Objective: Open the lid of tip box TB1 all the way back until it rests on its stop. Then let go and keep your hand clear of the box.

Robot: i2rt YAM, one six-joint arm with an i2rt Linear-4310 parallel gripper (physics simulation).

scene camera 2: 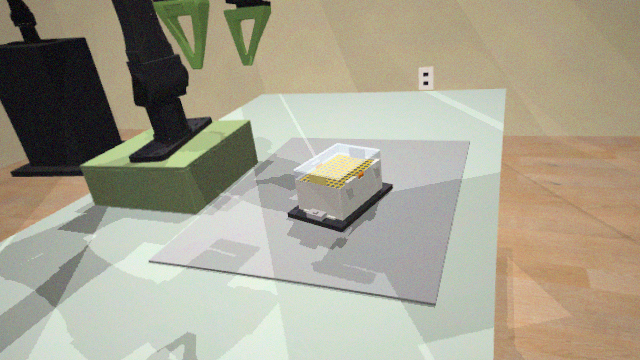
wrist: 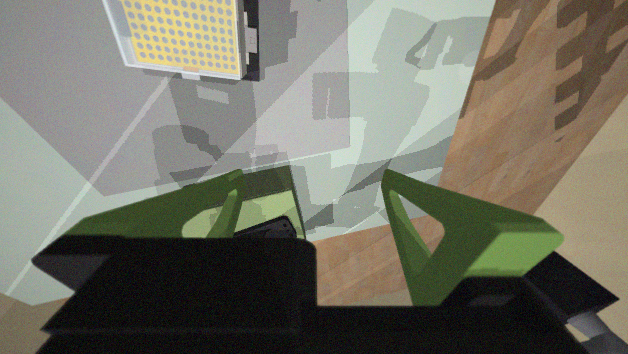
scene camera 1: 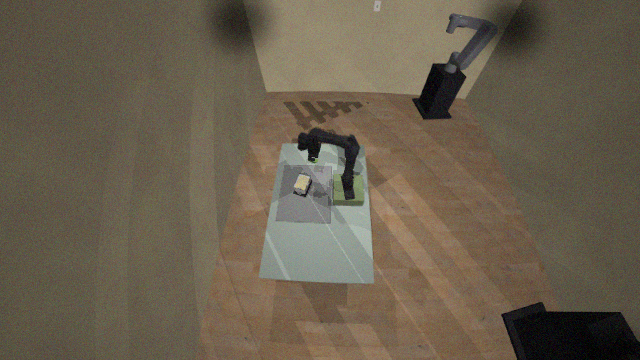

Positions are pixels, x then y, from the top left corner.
Labels:
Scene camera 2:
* gripper: 224, 67
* clear lid: 332, 167
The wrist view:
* gripper: 313, 177
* clear lid: 193, 45
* grey mat: 123, 128
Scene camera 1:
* grey mat: 316, 207

